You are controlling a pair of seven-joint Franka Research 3 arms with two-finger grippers.
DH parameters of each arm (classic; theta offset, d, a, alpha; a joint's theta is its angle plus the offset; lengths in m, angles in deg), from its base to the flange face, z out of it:
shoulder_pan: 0 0.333 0 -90
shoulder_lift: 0 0 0 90
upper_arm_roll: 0 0.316 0.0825 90
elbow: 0 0 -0.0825 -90
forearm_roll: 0 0.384 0 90
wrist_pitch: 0 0 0.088 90
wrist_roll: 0 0.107 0 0
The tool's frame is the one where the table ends.
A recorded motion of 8 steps. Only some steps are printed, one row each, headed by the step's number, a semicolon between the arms.
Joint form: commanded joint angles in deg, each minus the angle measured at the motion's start. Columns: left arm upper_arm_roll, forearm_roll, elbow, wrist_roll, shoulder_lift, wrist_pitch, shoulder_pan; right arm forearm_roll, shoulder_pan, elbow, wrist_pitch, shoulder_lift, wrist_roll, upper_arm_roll.
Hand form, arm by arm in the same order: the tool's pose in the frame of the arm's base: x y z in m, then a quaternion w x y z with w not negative. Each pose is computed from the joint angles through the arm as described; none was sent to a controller.
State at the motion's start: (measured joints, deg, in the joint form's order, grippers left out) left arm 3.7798 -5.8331 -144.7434 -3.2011 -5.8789 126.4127 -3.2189; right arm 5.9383 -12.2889 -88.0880 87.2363 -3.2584 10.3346 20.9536
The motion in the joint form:
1: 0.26 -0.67 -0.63 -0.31 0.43 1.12 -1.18; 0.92 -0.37 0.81 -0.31 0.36 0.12 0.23
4: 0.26 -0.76 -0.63 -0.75 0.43 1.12 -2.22; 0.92 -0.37 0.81 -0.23 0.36 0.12 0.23
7: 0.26 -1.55 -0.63 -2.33 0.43 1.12 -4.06; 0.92 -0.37 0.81 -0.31 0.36 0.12 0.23
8: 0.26 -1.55 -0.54 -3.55 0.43 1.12 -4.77; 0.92 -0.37 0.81 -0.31 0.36 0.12 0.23
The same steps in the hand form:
1: 0.4256 -0.0066 0.2913 0.04061 0.99097 0.06597 -0.10944; 0.5255 0.0982 0.6682 0.05320 -0.99844 0.01241 -0.01184
4: 0.4254 -0.0144 0.2914 0.03976 0.99124 0.06132 -0.10998; 0.5256 0.0982 0.6683 0.05332 -0.99842 0.01245 -0.01253
7: 0.4247 -0.0285 0.2914 0.04142 0.99085 0.06382 -0.11147; 0.5255 0.0982 0.6682 0.05320 -0.99844 0.01241 -0.01184
8: 0.4249 -0.0338 0.2920 0.03964 0.99064 0.06820 -0.11138; 0.5255 0.0982 0.6682 0.05320 -0.99844 0.01241 -0.01184

